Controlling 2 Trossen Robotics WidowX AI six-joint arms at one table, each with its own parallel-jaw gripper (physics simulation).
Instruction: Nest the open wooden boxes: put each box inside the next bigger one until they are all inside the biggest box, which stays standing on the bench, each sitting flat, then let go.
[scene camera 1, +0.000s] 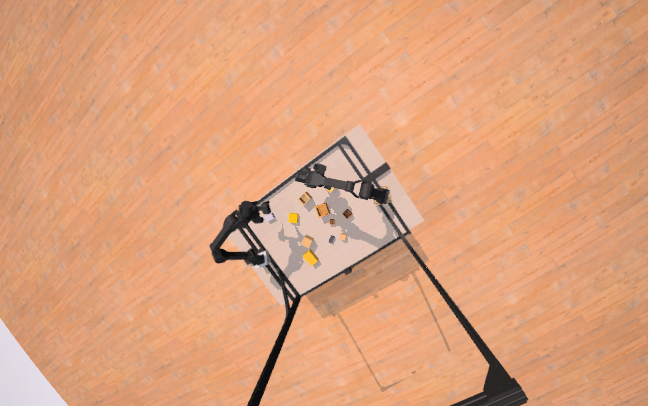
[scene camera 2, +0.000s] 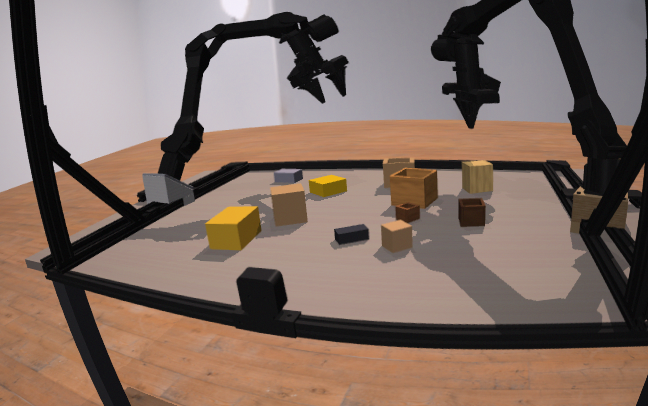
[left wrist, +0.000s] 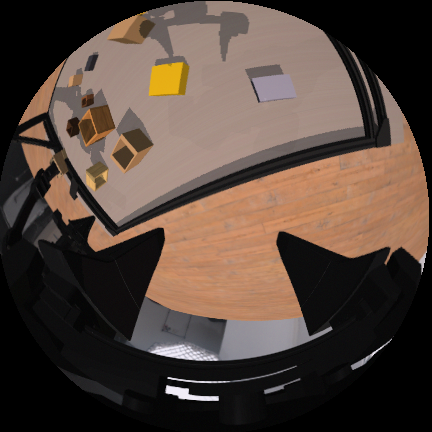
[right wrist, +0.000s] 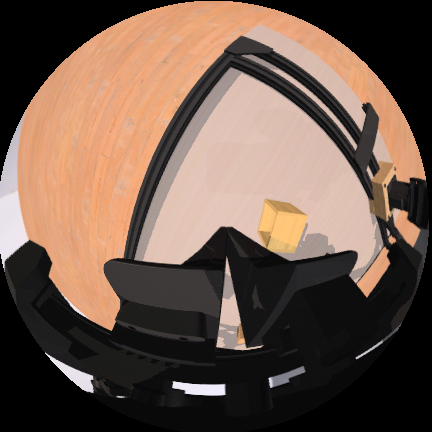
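Seen in the pictures: left gripper, fingertip midpoint: (scene camera 1: 262, 201) (scene camera 2: 333, 99) (left wrist: 222, 235); right gripper, fingertip midpoint: (scene camera 2: 470, 128) (left wrist: 94, 216) (right wrist: 225, 232); left arm's base at its link origin: (scene camera 1: 260, 259) (scene camera 2: 167, 179); right arm's base at its link origin: (scene camera 1: 381, 195) (scene camera 2: 602, 193) (left wrist: 55, 167) (right wrist: 392, 192).
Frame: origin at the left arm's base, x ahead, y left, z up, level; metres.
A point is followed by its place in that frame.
Five open wooden boxes stand apart on the bench. The orange-brown box (scene camera 1: 322, 210) {x 0.542, y 0.157, z -0.057 m} (scene camera 2: 407, 189) {x 0.548, y 0.127, z -0.028 m} (left wrist: 102, 122) {x 0.514, y 0.177, z -0.029 m}, the biggest-looking, is upright. A tan box (scene camera 1: 305, 198) {x 0.466, y 0.275, z -0.059 m} (left wrist: 137, 145) {x 0.431, y 0.279, z -0.020 m} stands upright behind it. A dark brown box (scene camera 1: 347, 213) {x 0.690, y 0.076, z -0.057 m} (scene camera 2: 472, 214) {x 0.696, y 0.056, z -0.041 m} and a small reddish-brown box (scene camera 1: 332, 221) {x 0.576, y 0.062, z -0.058 m} (scene camera 2: 407, 214) {x 0.580, y 0.043, z -0.047 m} are upright. The pale yellow box (scene camera 2: 477, 178) {x 0.662, y 0.255, z -0.031 m} (left wrist: 96, 176) {x 0.620, y 0.283, z -0.013 m} (right wrist: 291, 223) {x 0.669, y 0.288, z -0.004 m} lies on its side, its opening away from scene camera 2. My left gripper (scene camera 2: 334, 99) {x 0.264, y 0.365, z 0.129 m} (left wrist: 222, 235) {x 0.264, y 0.365, z 0.129 m} is open and empty, high above the back left. My right gripper (scene camera 2: 470, 126) {x 0.625, y 0.366, z 0.058 m} (right wrist: 225, 232) {x 0.625, y 0.366, z 0.058 m} is shut, empty, above the back right.
Two yellow blocks (scene camera 2: 232, 228) {x 0.370, y -0.155, z -0.025 m} (scene camera 2: 327, 186) {x 0.355, y 0.154, z -0.041 m}, a lavender block (scene camera 2: 288, 176) {x 0.194, y 0.233, z -0.046 m}, two tan blocks (scene camera 2: 289, 206) {x 0.385, y -0.020, z -0.029 m} (scene camera 2: 396, 237) {x 0.611, y -0.076, z -0.039 m} and a dark block (scene camera 2: 351, 234) {x 0.529, y -0.062, z -0.049 m} are spread to the left and front. Black frame rails (scene camera 2: 400, 334) {x 0.701, y -0.270, z -0.065 m} edge the bench.
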